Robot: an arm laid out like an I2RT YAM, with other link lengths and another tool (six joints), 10 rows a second.
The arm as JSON. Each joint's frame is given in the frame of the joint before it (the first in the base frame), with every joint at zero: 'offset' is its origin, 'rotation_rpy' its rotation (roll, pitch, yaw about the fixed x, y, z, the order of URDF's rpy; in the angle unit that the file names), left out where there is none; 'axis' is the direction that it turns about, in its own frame. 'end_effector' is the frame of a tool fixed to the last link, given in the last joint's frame.
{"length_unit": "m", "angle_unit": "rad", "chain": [
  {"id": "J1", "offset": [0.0, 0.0, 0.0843], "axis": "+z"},
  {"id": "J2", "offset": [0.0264, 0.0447, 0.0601], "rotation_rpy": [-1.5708, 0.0, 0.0], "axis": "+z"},
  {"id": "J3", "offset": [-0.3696, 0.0, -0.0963], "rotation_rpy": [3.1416, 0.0, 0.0], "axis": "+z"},
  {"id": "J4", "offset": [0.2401, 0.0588, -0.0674], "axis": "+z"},
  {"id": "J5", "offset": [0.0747, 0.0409, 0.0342], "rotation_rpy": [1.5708, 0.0, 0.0], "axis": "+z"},
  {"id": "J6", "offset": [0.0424, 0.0, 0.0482], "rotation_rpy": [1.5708, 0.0, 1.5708], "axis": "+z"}
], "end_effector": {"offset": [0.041, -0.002, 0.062], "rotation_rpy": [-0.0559, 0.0, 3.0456]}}
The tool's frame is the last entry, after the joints.
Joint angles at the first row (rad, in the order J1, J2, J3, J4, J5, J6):
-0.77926, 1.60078, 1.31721, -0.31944, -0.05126, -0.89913
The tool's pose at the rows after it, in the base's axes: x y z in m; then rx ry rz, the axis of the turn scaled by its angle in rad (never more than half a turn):
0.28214, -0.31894, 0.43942, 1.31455, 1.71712, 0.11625
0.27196, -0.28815, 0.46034, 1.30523, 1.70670, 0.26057
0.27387, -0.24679, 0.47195, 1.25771, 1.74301, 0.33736
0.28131, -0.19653, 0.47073, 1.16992, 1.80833, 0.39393
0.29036, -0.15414, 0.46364, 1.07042, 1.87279, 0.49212
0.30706, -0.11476, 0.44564, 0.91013, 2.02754, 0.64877
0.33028, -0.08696, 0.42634, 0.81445, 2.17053, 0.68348
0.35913, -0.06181, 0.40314, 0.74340, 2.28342, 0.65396
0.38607, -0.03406, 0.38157, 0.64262, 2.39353, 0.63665
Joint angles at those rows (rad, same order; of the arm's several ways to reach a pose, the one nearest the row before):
-0.77887, 1.54521, 1.35834, -0.44767, -0.14224, -0.85337
-0.76202, 1.47181, 1.38088, -0.53799, -0.23530, -0.79142
-0.67721, 1.40395, 1.37549, -0.59639, -0.24428, -0.75775
-0.53706, 1.33361, 1.31842, -0.60146, -0.21120, -0.73511
-0.41547, 1.28964, 1.25955, -0.57861, -0.22673, -0.71469
-0.33203, 1.29869, 1.22478, -0.59827, -0.35386, -0.77458
-0.23975, 1.35643, 1.23238, -0.63743, -0.36216, -0.82539
-0.14017, 1.43472, 1.23570, -0.63200, -0.30836, -0.85134
-0.05595, 1.51807, 1.25443, -0.63568, -0.28295, -0.89398

